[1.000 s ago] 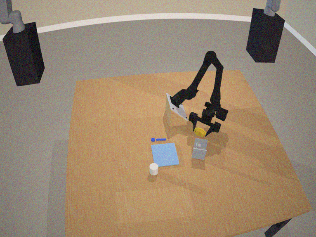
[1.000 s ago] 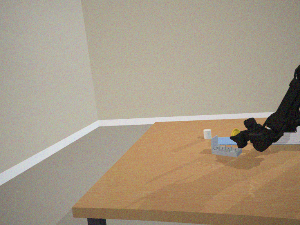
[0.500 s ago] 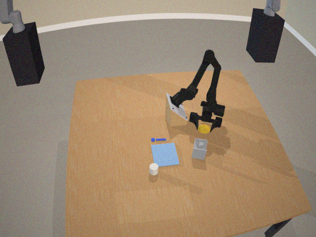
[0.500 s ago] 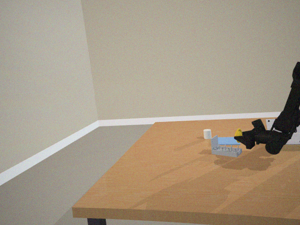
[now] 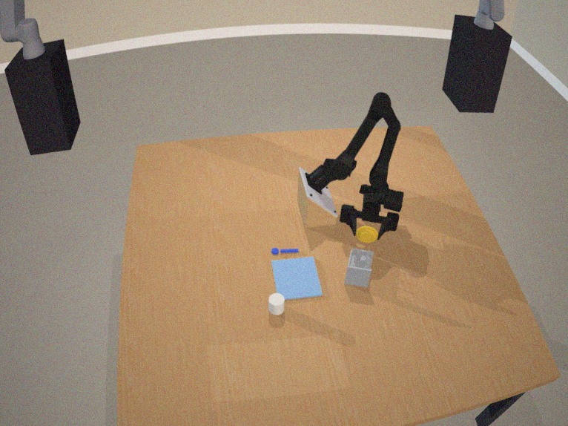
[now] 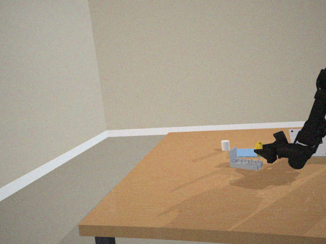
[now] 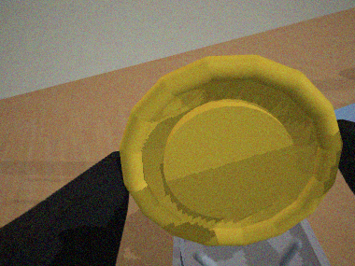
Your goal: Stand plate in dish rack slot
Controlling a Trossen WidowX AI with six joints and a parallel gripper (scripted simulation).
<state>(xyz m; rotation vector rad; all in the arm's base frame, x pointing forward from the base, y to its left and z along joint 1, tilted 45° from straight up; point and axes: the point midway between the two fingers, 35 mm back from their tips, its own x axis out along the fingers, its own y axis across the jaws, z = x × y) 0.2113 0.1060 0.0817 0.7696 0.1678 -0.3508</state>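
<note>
Now: the grey dish rack 5 cm ahead of my gripper tip, 2 cm to the right of it and 7 cm below it. Also, from my gripper tip: light blue mat (6 cm ahead, 22 cm to the right, 9 cm below); then blue spoon (6 cm behind, 25 cm to the right, 9 cm below); then yellow plate (1 cm behind).
</note>
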